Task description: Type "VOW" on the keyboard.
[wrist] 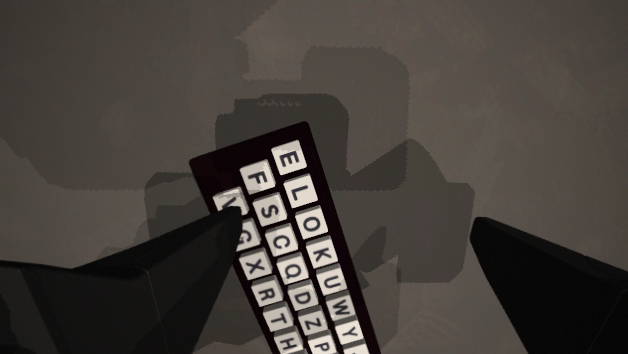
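A dark keyboard with white letter keys runs slanted from the middle of the wrist view to the bottom edge. The O key is the third in its right-hand row. The W key is lower in the same row. The top key of the left row is partly covered by the left finger; its letter could be a V, but I cannot read it for certain. My gripper is open and empty, with its left fingertip over the keyboard's left edge and its right fingertip well to the right. Whether the left fingertip touches a key I cannot tell.
Other letter keys, such as E, L and K, stand close around O. The left finger also covers part of the G key. Dark shadows lie across the grey-brown surface around the keyboard.
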